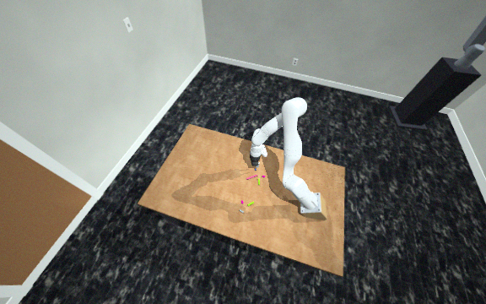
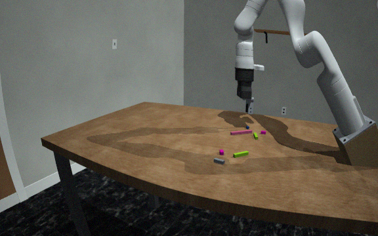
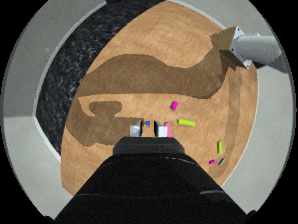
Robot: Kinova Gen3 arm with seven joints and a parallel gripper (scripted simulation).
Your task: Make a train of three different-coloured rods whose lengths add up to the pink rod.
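The blue rod is 8 cm below my hand. The rest, counted from my hand: pink rod (8 cm below, 7 cm to the left, 2 cm ahead); then grey rod (34 cm to the left, 8 cm below, 7 cm ahead).
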